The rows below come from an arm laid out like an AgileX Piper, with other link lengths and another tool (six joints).
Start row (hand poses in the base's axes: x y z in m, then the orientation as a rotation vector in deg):
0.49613 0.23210 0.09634 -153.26 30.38 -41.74
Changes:
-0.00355 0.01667 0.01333 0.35 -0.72 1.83
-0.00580 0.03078 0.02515 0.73 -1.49 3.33
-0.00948 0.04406 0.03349 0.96 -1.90 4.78
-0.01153 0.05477 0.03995 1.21 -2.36 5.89
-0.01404 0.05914 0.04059 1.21 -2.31 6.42
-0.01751 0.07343 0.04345 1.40 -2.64 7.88
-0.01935 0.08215 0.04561 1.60 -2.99 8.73
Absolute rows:
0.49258 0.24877 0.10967 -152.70 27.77 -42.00
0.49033 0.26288 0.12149 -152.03 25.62 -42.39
0.48665 0.27616 0.12983 -151.66 23.60 -42.40
0.48460 0.28687 0.13629 -151.23 22.04 -42.55
0.48209 0.29124 0.13693 -151.26 21.33 -42.33
0.47862 0.30553 0.13979 -150.92 19.33 -42.23
0.47678 0.31425 0.14195 -150.55 18.15 -42.33

